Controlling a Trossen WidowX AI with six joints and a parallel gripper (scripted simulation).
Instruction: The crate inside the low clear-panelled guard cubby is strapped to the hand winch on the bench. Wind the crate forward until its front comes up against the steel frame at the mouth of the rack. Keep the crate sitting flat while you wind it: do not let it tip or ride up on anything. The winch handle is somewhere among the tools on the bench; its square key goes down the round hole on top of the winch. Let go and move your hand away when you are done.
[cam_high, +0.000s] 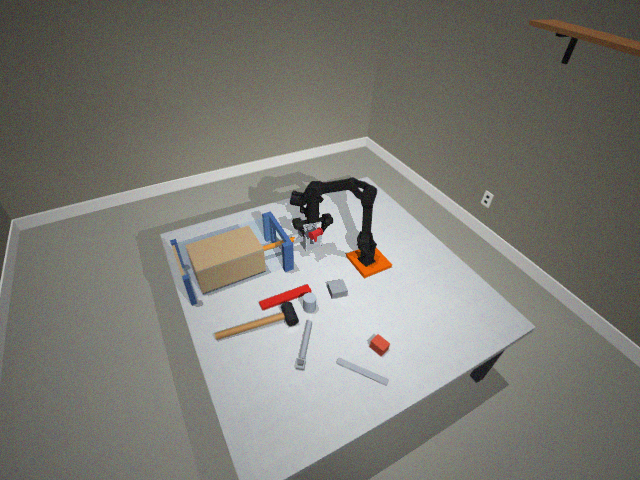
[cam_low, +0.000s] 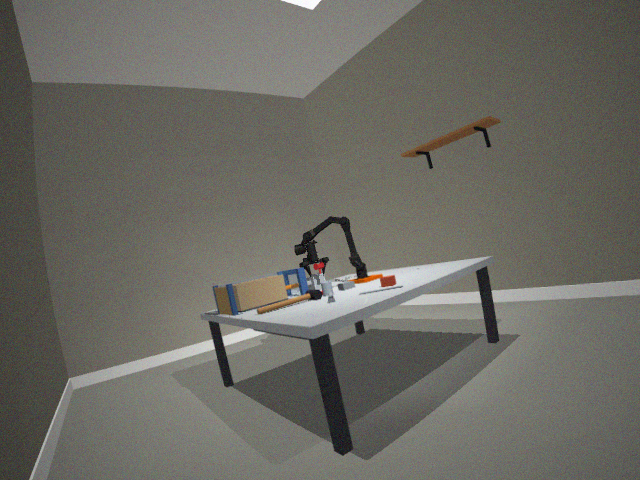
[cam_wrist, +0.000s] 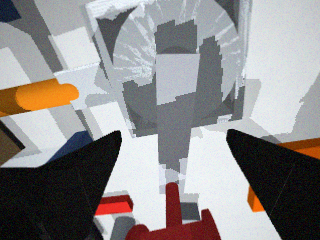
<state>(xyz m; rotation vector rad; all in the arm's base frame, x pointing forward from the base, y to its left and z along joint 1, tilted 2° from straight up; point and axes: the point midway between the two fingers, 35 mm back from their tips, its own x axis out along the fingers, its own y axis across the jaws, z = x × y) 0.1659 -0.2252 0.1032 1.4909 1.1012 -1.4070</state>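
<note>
The grey crank arm lies 1 cm ahead of my gripper tip, 1 cm to the left of it and 1 cm above it. The rest, counted from my gripper tip: red knob: 2 cm ahead, 5 cm to the left, 4 cm above; grey winch: 3 cm behind, 5 cm to the right, 6 cm below; grey block: 6 cm ahead, 29 cm to the left, 7 cm below.
</note>
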